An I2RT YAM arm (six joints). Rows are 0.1 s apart.
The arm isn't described. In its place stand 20 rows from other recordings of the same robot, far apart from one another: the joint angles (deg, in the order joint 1, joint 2, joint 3, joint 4, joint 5, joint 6), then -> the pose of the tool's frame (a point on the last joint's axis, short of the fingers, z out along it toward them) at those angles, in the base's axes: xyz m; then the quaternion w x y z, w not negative.
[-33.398 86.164 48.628 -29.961 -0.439 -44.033] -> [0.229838 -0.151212 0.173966 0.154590 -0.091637 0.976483 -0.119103]
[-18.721 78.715 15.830 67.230 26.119 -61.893] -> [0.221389 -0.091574 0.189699 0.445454 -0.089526 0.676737 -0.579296]
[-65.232 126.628 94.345 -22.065 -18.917 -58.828] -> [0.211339 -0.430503 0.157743 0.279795 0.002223 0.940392 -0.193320]
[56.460 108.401 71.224 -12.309 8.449 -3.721] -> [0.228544 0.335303 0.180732 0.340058 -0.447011 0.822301 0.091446]
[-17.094 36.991 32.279 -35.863 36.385 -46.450] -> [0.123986 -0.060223 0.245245 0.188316 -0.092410 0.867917 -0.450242]
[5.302 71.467 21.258 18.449 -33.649 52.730] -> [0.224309 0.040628 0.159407 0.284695 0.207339 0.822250 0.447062]
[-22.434 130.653 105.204 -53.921 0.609 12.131] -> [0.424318 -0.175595 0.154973 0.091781 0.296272 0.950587 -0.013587]
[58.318 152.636 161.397 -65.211 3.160 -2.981] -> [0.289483 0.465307 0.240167 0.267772 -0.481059 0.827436 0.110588]
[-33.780 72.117 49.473 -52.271 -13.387 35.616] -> [0.184465 -0.113479 0.220907 0.128499 0.547900 0.818204 0.117623]
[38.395 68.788 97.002 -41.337 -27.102 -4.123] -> [0.158381 0.146203 0.504317 0.523463 -0.411850 0.656838 0.353454]
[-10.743 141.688 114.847 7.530 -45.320 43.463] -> [0.561094 -0.080691 0.187331 0.423705 0.144537 0.771604 0.451896]
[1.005 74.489 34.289 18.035 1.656 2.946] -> [0.276719 0.003826 0.214234 0.558022 0.022116 0.829500 0.007249]
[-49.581 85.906 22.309 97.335 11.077 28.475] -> [0.159758 -0.198138 0.244568 0.854574 0.361630 0.310965 -0.205492]
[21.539 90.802 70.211 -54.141 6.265 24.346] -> [0.283221 0.107610 0.241951 0.143266 0.031497 0.989181 0.001830]
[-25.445 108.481 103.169 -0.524 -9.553 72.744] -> [0.419477 -0.193043 0.389853 0.586985 0.522447 0.526484 0.324519]
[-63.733 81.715 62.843 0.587 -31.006 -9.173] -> [0.163564 -0.289988 0.319484 0.582734 0.218802 0.765887 -0.161135]
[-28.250 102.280 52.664 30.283 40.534 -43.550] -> [0.320218 -0.198324 0.190259 0.273769 0.096673 0.785150 -0.547033]
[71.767 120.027 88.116 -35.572 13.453 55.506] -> [0.143467 0.409044 0.163153 0.189029 -0.115114 0.967449 0.122714]
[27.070 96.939 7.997 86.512 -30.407 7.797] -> [0.188605 0.116625 0.127278 0.580342 -0.295524 0.656467 0.380684]
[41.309 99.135 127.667 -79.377 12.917 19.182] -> [0.243471 0.203368 0.459600 0.341015 -0.142665 0.926043 0.076157]
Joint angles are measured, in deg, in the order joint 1, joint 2, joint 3, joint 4, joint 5, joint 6. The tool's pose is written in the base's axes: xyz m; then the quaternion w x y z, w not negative. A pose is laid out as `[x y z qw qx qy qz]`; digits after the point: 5 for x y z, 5 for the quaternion.
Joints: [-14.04 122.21 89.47 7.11 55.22 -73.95]
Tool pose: [0.46271 -0.14585 0.21404 0.06711 -0.16058 0.77304 -0.61002]
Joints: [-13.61 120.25 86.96 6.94 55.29 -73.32]
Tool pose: [0.45497 -0.14026 0.21539 0.06784 -0.16248 0.77458 -0.60748]
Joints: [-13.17 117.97 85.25 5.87 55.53 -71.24]
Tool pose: [0.44742 -0.13484 0.22219 0.07659 -0.15262 0.77751 -0.60524]
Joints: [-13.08 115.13 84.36 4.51 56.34 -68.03]
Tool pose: [0.43880 -0.13237 0.23726 0.09297 -0.12425 0.77922 -0.60724]
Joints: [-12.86 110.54 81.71 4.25 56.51 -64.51]
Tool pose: [0.42367 -0.12718 0.25619 0.12260 -0.09260 0.77858 -0.60845]
